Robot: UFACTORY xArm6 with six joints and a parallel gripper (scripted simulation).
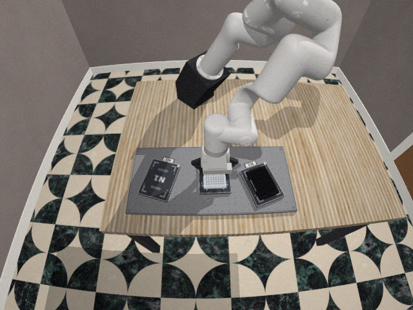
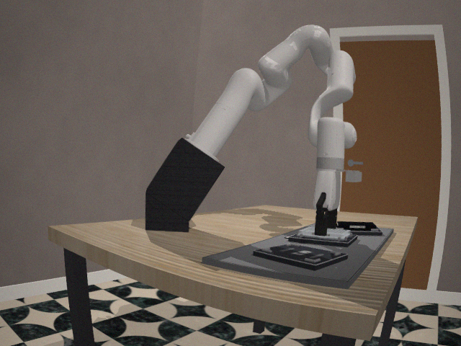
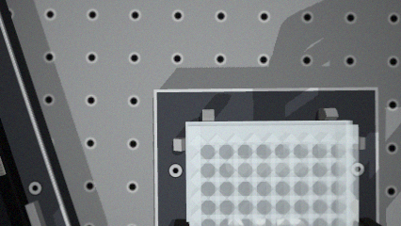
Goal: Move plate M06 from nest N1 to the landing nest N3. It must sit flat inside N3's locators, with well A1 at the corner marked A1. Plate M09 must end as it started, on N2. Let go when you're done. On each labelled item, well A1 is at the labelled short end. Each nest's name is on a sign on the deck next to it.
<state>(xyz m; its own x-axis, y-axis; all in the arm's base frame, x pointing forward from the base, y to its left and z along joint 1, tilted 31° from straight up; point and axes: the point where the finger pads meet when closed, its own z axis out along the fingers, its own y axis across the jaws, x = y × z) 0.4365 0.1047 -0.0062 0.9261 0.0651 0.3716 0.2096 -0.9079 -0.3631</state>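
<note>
Now: the well plate M06 10 mm below my hand. From my hand the other things lie so: nest N3: 30 mm below; black plate M09: 10 mm ahead, 190 mm to the left, 10 mm below; nest N1: 60 mm ahead, 210 mm to the right, 30 mm below.
</note>
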